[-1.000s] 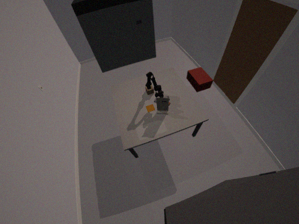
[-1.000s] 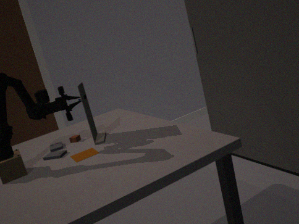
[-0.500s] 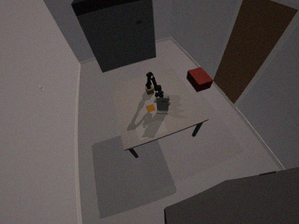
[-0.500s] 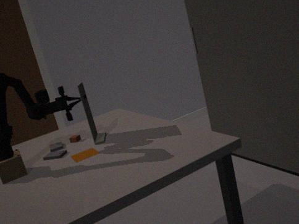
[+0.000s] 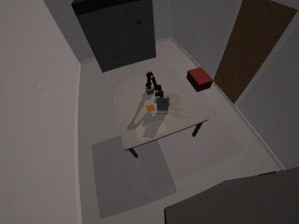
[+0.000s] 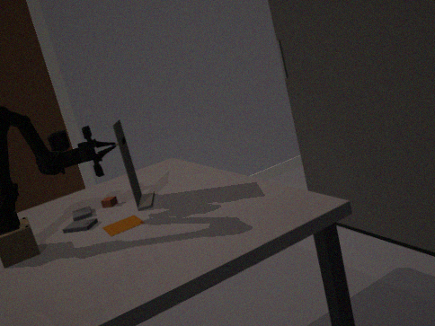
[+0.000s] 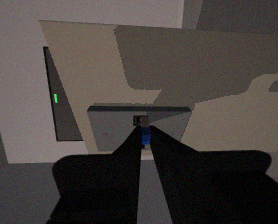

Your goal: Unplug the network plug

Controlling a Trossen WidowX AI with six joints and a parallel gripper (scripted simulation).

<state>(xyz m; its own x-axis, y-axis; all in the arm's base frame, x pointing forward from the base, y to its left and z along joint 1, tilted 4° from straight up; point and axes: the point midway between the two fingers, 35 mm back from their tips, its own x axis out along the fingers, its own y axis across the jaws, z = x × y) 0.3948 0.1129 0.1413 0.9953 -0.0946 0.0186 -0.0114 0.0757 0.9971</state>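
My gripper tip is now 90 mm past the orange marked square, 180 mm to the left of it and 250 mm above it. From my gripper tip the other things lie so: network plug right at my gripper tip; grey upright panel 40 mm ahead, 100 mm below.
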